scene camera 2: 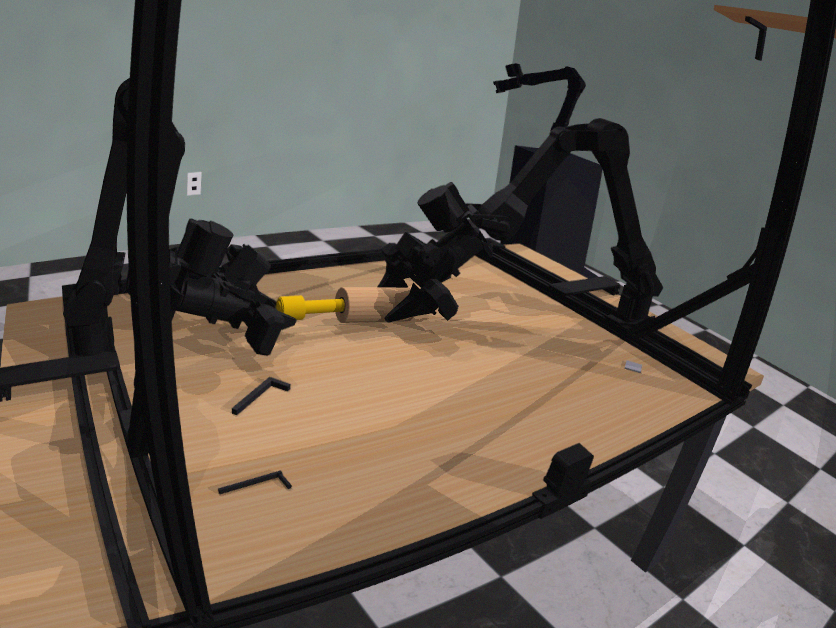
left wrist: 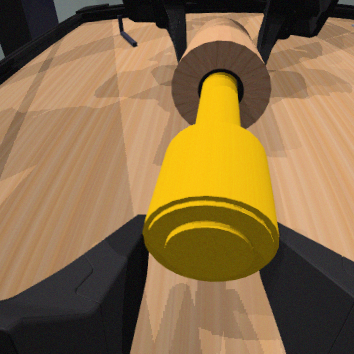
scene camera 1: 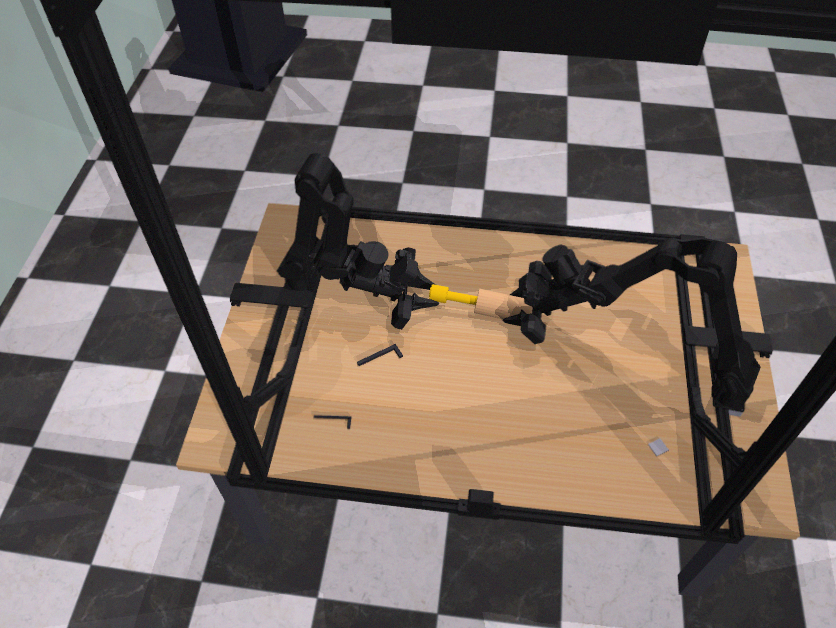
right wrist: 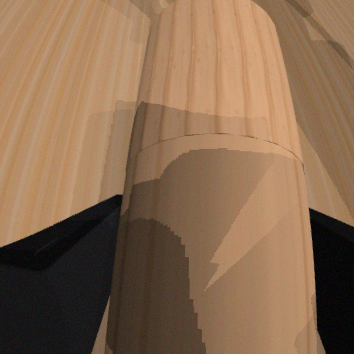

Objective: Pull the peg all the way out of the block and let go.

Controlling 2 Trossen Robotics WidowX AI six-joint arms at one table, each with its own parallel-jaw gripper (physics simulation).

Labels:
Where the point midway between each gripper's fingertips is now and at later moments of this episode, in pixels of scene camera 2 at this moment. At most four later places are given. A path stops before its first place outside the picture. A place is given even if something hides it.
My left gripper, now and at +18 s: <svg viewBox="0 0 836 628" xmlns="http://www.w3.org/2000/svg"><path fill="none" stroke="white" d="M289 315L314 304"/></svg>
My right gripper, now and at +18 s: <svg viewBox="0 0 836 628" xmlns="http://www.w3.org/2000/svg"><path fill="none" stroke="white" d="M377 311L407 294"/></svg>

